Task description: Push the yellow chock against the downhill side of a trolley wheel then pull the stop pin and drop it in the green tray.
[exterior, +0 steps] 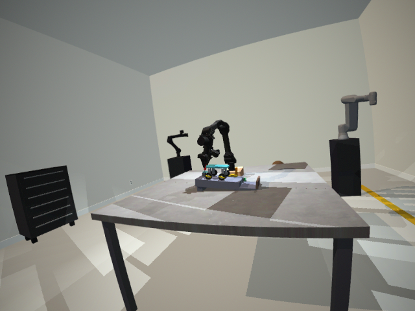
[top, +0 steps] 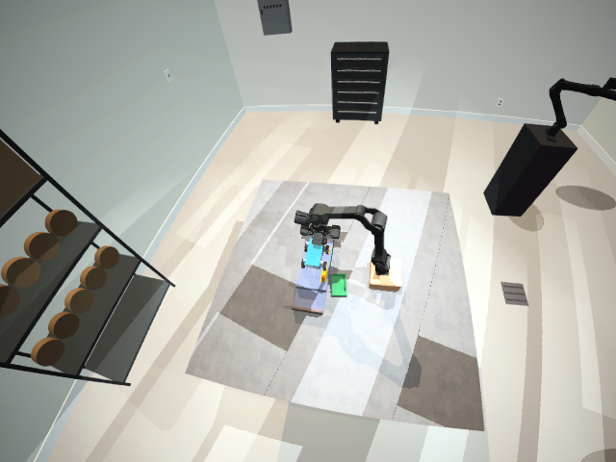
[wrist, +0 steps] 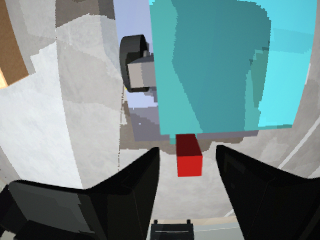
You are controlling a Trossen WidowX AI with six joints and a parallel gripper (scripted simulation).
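My gripper tip is 20 mm above the red-headed stop pin and 10 mm to the left of it. Round my gripper tip: yellow chock 190 mm to the left, 70 mm below, 30 mm behind; then trolley 90 mm to the left, 40 mm below, 20 mm ahead; then blue-grey ramp 100 mm to the left, 100 mm below, 20 mm ahead.
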